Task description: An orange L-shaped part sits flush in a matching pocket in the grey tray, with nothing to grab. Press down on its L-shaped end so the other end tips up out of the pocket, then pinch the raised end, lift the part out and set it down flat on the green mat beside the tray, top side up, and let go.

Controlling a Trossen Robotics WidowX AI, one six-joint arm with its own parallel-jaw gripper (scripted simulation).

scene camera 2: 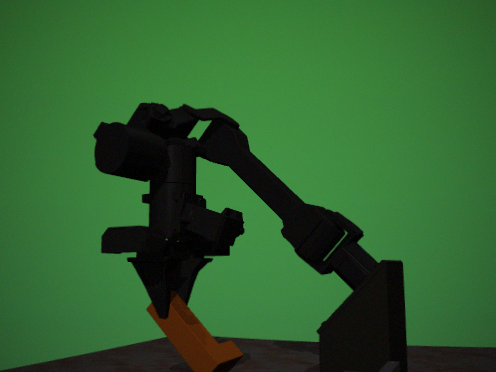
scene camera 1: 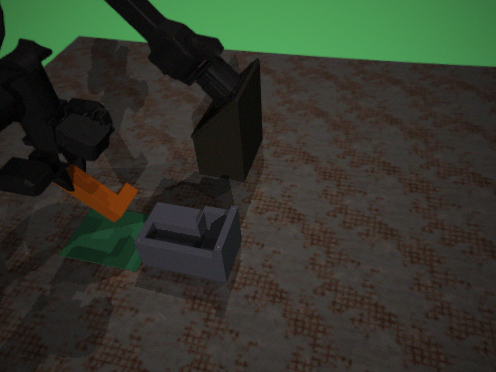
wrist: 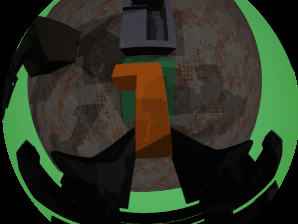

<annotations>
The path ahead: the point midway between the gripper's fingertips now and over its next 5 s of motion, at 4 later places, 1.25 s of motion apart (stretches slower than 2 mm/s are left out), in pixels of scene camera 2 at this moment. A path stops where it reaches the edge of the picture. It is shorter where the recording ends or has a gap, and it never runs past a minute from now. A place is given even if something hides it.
My gripper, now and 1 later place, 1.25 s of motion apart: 171,316; 171,364
</annotations>
